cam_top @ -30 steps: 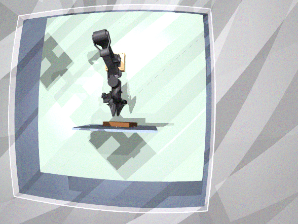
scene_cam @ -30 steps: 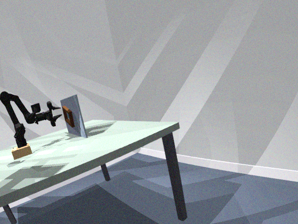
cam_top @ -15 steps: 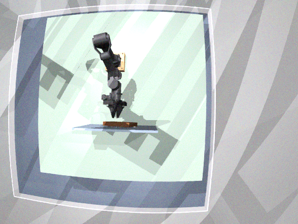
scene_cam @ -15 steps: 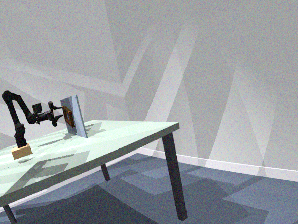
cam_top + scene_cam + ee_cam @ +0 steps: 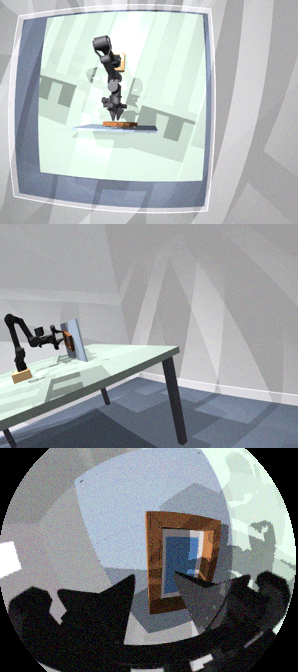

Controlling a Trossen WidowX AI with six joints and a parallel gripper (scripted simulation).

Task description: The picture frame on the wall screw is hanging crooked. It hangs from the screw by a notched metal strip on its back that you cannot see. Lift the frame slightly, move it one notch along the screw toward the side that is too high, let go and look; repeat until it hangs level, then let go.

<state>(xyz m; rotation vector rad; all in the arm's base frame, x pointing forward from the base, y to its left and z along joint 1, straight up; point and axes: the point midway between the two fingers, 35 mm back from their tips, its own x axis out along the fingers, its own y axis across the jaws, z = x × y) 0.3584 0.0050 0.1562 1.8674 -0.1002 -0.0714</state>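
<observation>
Right now the picture frame is 5 cm below my gripper tip, 3 cm ahead of it and 2 cm to the left of it. Round my gripper tip: wall panel: 6 cm below, 4 cm ahead.
</observation>
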